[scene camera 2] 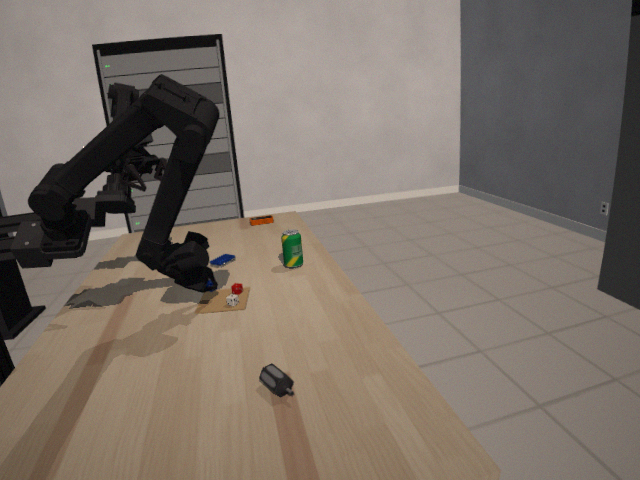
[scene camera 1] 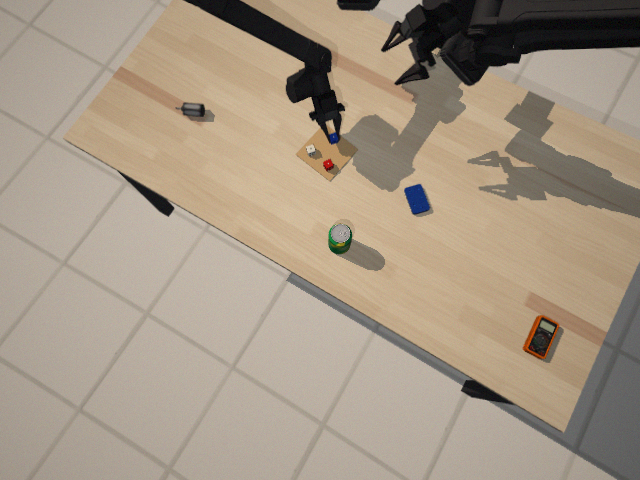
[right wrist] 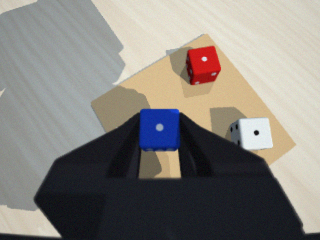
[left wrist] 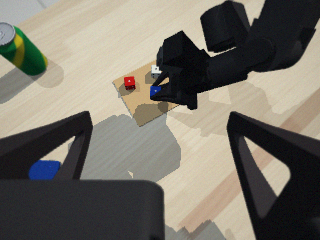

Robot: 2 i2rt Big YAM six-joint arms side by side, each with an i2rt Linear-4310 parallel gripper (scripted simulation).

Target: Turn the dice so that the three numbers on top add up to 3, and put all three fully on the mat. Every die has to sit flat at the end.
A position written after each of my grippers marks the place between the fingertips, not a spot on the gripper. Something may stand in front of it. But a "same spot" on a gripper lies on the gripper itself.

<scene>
my left gripper: scene camera 2; scene camera 1; left wrist 159, 119; not seen in the right wrist view (out of frame)
tan mat: scene camera 2 215, 301; scene camera 1; right wrist 215, 105; left wrist
same spot on tan mat: (left wrist: 143, 109) = (scene camera 1: 344, 150)
same spot on my left gripper: (scene camera 1: 417, 71) = (scene camera 2: 165, 160)
</scene>
